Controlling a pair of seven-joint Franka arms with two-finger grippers.
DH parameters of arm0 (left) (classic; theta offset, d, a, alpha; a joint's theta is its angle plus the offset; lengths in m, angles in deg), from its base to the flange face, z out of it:
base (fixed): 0 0 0 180
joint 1: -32.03 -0.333 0 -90
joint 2: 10.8 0 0 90
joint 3: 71.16 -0.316 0.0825 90
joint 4: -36.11 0 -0.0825 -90
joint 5: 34.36 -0.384 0 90
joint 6: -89.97 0 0.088 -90
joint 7: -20.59 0.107 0 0
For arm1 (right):
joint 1: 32.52 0.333 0 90
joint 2: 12.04 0 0 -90
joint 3: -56.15 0.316 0.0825 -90
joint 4: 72.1 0 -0.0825 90
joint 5: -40.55 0.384 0 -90
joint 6: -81.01 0 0.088 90
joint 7: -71.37 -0.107 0 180
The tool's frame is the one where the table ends.
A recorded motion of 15 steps. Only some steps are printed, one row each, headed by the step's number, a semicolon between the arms.
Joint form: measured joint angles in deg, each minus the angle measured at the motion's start. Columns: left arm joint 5, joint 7, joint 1, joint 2, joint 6, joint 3, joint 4; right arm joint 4, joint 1, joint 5, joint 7, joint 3, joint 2, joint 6.
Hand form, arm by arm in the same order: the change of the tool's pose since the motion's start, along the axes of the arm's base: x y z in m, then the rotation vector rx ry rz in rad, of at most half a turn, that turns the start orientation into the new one. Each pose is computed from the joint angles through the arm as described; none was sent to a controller.
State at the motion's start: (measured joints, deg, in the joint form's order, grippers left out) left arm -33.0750 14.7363 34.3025 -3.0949 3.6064 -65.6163 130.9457; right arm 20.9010 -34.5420 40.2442 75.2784 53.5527 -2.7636 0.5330
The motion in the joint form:
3: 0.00 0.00 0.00 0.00 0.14 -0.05 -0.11; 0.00 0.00 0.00 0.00 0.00 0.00 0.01
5: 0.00 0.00 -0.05 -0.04 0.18 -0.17 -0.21; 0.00 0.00 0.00 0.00 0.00 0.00 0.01
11: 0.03 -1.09 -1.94 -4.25 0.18 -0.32 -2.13; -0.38 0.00 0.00 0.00 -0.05 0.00 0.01
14: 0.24 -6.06 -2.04 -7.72 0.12 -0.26 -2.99; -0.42 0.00 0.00 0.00 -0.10 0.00 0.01
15: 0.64 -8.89 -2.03 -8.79 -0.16 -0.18 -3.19; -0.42 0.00 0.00 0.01 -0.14 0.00 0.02
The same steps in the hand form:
3: -0.0002 0.0005 0.0007 0.0000 0.0005 0.0008; 0.0000 0.0000 0.0000 0.0000 0.0002 0.0000
5: 0.0002 0.0020 0.0011 -0.0004 0.0002 0.0037; 0.0000 0.0000 0.0000 0.0000 0.0002 0.0000
11: 0.0255 0.0196 -0.0211 -0.0027 0.0406 0.0580; -0.0001 -0.0005 0.0030 -0.0004 -0.0064 -0.0009
14: 0.0433 0.0194 -0.0464 -0.0012 0.0866 0.1453; -0.0002 -0.0009 0.0033 -0.0003 -0.0071 -0.0018
15: 0.0489 0.0177 -0.0546 -0.0049 0.0988 0.1932; -0.0002 -0.0013 0.0033 -0.0002 -0.0070 -0.0023

